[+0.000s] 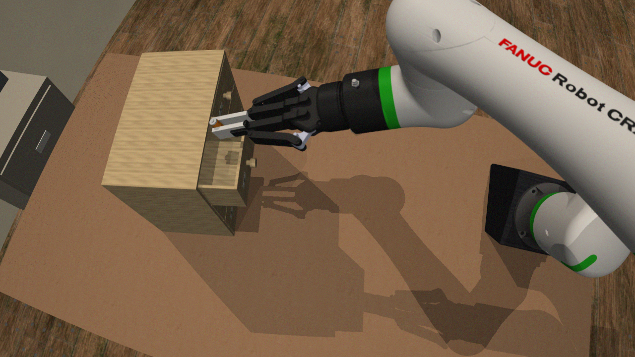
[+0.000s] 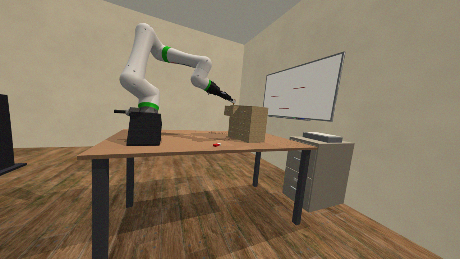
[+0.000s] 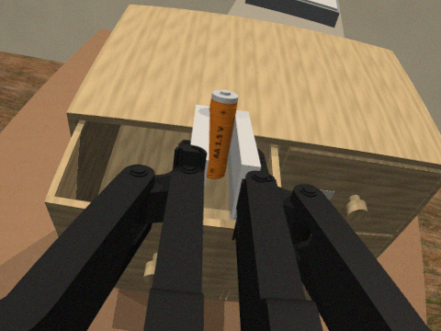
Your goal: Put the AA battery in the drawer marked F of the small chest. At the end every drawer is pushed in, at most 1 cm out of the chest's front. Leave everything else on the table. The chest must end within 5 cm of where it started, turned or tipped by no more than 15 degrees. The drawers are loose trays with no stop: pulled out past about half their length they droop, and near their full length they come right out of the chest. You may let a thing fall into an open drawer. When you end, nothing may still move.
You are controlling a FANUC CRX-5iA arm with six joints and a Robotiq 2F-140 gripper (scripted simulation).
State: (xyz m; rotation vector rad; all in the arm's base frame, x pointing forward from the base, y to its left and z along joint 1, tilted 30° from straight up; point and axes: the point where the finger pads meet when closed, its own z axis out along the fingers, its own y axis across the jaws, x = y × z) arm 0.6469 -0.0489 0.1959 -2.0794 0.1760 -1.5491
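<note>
The orange AA battery lies 20 mm ahead of my hand, 10 mm to the left of it and 10 mm below it. Also, from my hand: eraser 190 mm behind, 260 mm to the right, 340 mm below; drawer 70 mm ahead, 40 mm to the left, 110 mm below.
</note>
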